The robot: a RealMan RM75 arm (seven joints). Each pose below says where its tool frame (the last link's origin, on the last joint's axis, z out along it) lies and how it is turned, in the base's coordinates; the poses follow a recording.
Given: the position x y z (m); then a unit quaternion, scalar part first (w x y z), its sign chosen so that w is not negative.
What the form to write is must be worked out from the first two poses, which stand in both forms.
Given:
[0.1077 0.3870 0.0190 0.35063 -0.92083 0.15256 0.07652]
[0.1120 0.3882 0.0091 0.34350 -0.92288 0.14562 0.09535]
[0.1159 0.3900 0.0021 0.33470 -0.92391 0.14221 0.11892]
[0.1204 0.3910 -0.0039 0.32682 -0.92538 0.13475 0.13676]
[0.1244 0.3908 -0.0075 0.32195 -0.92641 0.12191 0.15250]
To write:
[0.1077 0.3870 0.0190 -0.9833 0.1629 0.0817 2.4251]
[0.1120 0.3882 0.0091 -0.9827 0.1551 0.1015 2.4403]
[0.1159 0.3900 0.0021 -0.9805 0.1509 0.1262 2.4590]
[0.1204 0.3910 -0.0039 -0.9791 0.1426 0.1447 2.4757]
[0.1244 0.3908 -0.0075 -0.9785 0.1288 0.1611 2.4860]

